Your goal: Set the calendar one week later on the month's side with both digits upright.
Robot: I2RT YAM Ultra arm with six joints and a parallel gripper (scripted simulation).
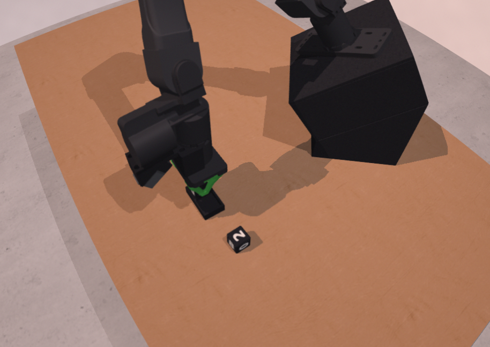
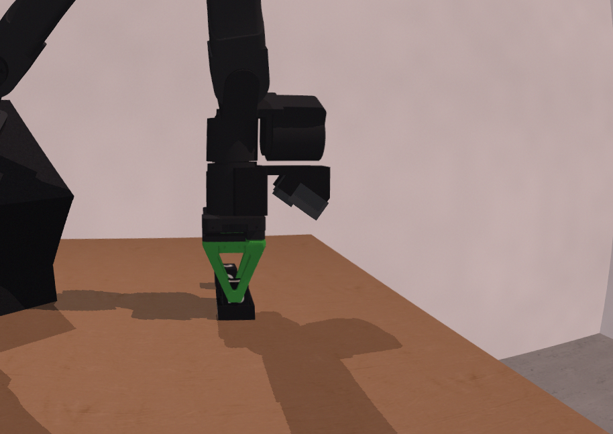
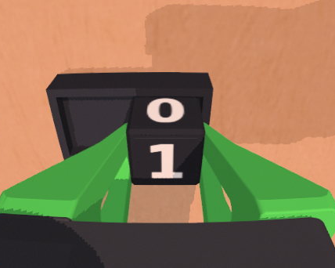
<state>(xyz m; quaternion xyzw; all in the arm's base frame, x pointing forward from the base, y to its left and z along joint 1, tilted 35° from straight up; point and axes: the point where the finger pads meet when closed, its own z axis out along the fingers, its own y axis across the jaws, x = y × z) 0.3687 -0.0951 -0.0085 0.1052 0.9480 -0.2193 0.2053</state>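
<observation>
The black tray is 2 cm to the left of my hand, 2 cm below it and 1 cm ahead of it.
</observation>
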